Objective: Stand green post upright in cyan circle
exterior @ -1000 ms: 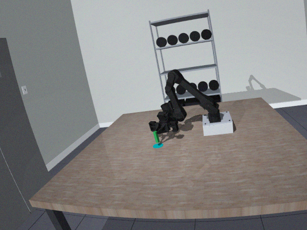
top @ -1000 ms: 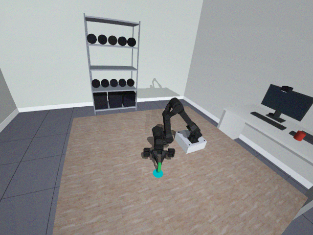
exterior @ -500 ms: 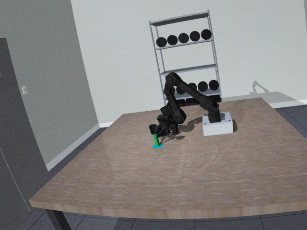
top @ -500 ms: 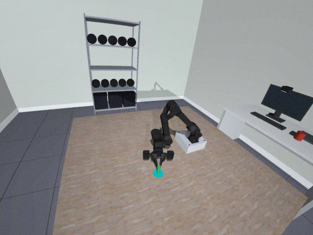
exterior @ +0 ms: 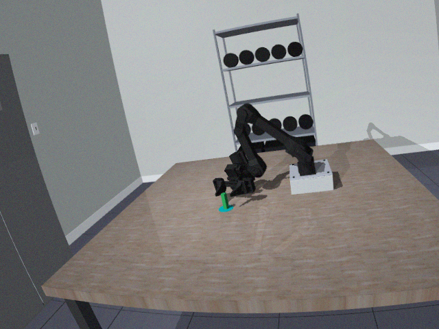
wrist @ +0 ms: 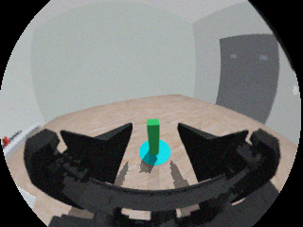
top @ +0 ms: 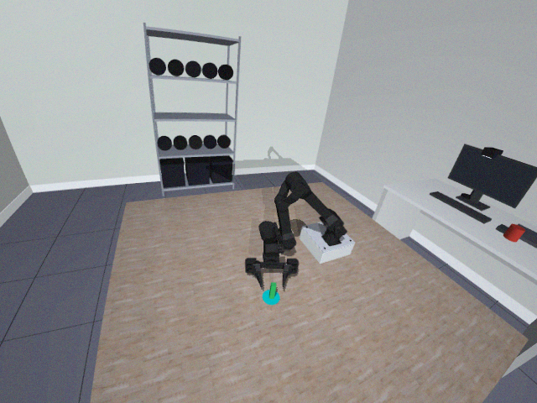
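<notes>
Now: gripper tip 2 cm above the green post. The rest, counted from my gripper tip: cyan circle: 6 cm below.
</notes>
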